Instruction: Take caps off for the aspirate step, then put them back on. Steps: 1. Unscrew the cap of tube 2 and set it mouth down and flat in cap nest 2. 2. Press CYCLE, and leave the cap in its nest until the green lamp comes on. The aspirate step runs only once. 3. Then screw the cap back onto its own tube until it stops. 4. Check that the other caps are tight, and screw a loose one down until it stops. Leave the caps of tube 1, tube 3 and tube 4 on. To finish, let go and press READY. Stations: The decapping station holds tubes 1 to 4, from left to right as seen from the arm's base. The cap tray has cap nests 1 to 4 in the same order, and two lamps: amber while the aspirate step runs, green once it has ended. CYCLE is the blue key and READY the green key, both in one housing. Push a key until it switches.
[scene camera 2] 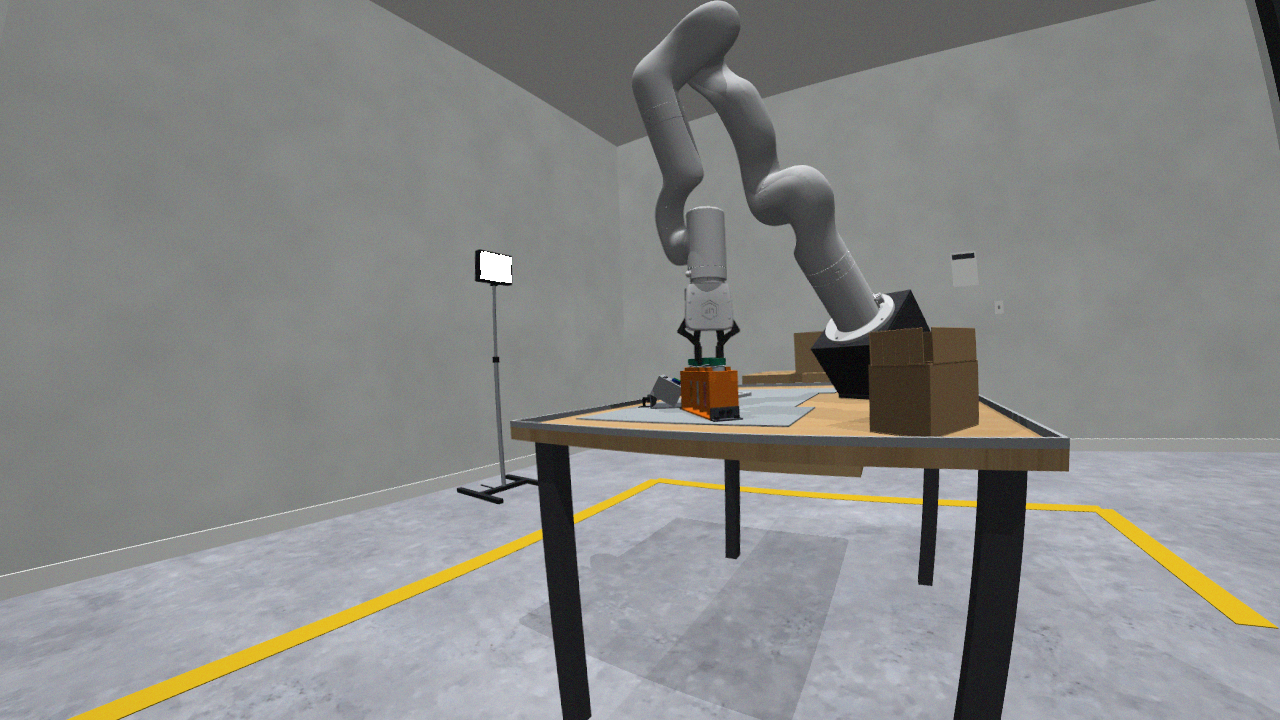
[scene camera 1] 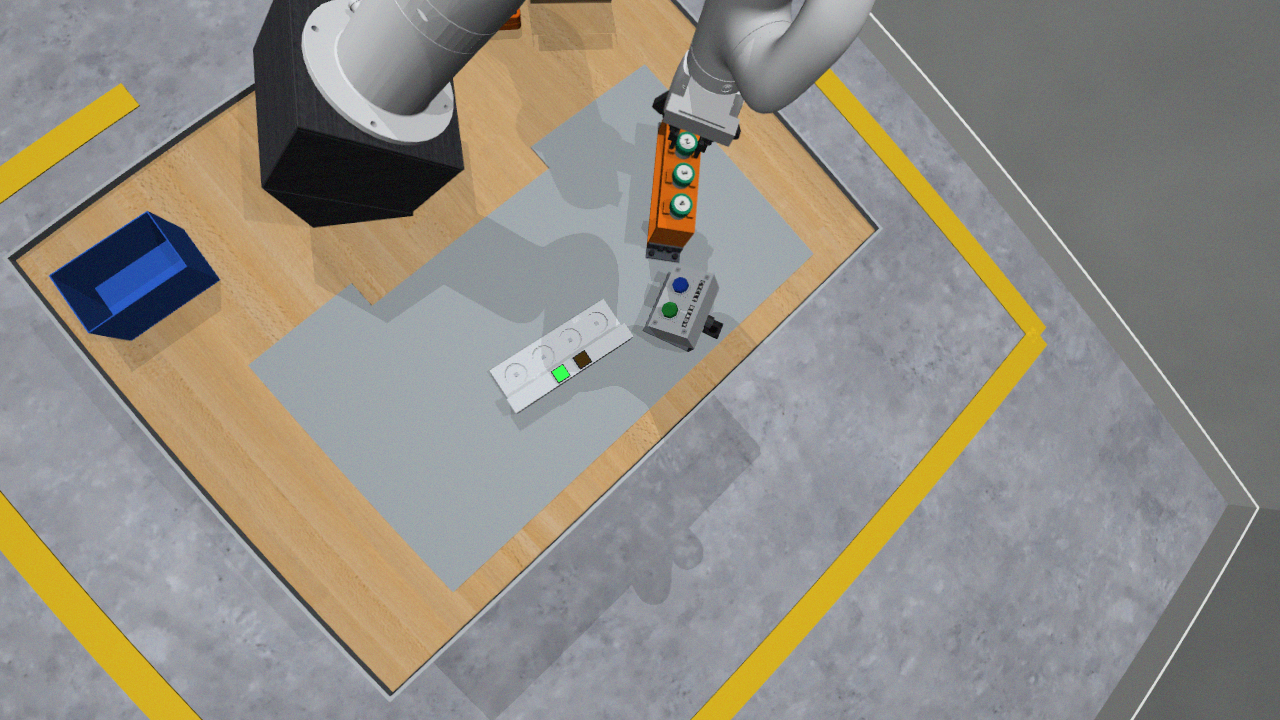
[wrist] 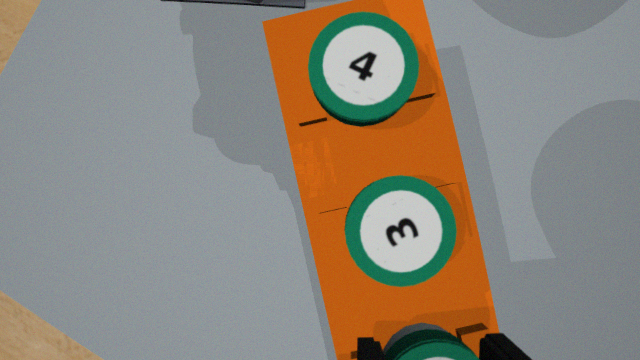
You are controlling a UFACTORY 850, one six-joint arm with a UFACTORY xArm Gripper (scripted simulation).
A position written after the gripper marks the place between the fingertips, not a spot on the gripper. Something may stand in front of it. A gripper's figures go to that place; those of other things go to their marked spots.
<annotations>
The gripper [scene camera 2: 709,364]: 92 cm from the lens. A cardboard box [scene camera 2: 923,384]: 64 cm from the lens.
</annotations>
